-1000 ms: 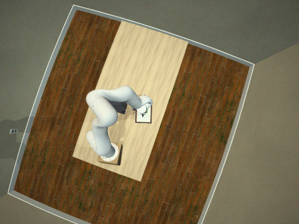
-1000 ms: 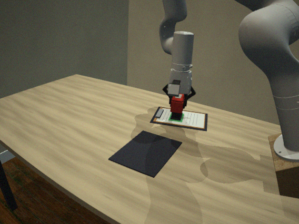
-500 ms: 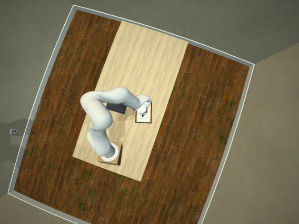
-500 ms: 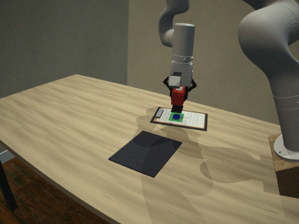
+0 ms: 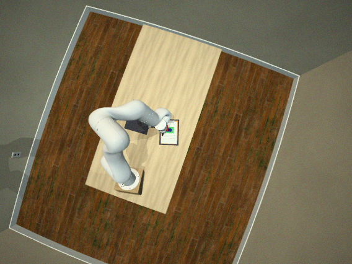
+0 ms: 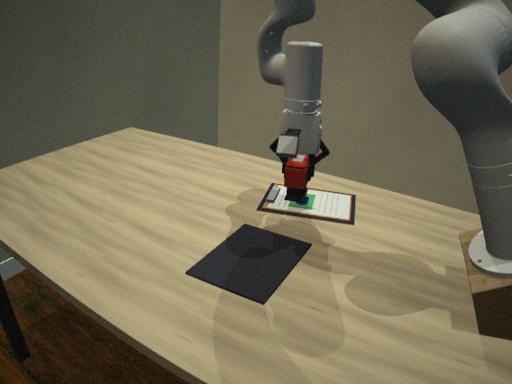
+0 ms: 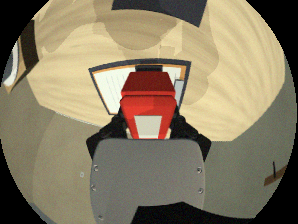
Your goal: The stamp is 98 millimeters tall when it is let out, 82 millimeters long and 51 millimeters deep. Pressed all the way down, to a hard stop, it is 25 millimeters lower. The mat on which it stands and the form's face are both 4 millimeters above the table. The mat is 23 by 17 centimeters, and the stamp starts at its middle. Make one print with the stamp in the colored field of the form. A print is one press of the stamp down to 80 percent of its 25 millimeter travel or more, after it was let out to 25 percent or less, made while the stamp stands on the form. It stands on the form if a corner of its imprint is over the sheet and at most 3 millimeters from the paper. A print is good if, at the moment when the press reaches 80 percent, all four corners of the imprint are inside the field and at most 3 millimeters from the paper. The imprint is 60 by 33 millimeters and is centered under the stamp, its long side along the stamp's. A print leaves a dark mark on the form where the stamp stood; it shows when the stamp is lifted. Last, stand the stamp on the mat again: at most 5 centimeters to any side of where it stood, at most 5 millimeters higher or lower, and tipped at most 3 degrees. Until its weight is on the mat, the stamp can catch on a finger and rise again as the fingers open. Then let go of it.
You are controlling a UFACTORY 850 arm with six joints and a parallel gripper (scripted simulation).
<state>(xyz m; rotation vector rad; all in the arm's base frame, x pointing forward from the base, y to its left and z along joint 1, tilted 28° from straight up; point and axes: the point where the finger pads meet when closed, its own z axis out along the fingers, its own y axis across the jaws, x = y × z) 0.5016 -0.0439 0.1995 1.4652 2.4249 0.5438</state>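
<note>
Now: the mat 240 mm to the left of my hand, 100 mm below it and 100 mm behind it. Also, from my hand: stamp (20 mm below); form (100 mm below, 50 mm to the right, 10 mm ahead).
</note>
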